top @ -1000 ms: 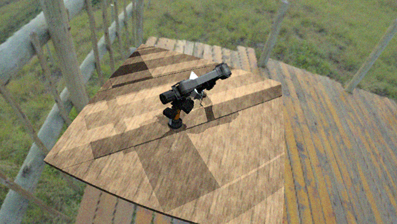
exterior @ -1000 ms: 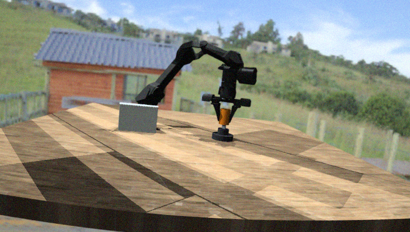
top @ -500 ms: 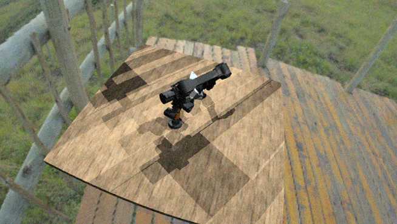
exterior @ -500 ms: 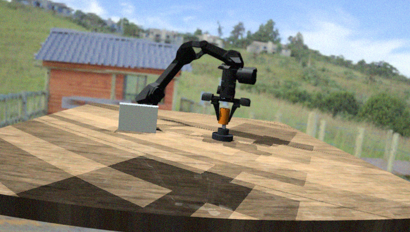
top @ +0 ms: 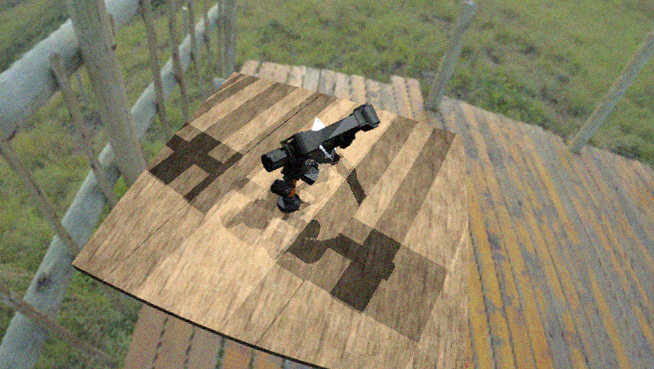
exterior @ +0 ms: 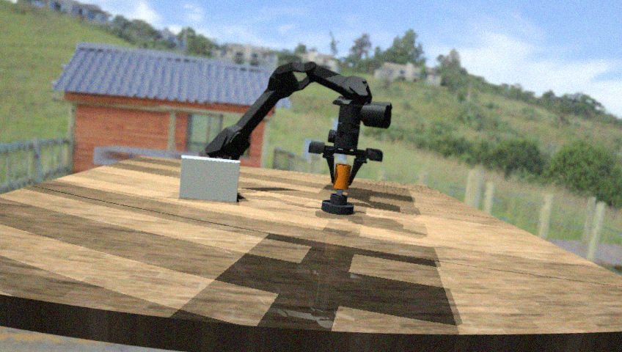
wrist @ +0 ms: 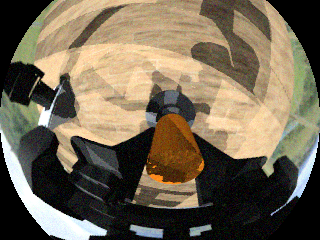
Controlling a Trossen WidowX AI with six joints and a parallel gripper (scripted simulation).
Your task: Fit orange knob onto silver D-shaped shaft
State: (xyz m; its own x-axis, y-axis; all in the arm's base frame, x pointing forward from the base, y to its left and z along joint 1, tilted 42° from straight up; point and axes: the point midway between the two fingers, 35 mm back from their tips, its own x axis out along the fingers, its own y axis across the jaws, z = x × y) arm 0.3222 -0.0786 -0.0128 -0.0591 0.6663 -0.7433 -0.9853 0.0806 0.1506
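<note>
The round pedestal lies 40 mm below my gripper tip. The rest, counted from my gripper tip: orange knob 30 mm above.
</note>
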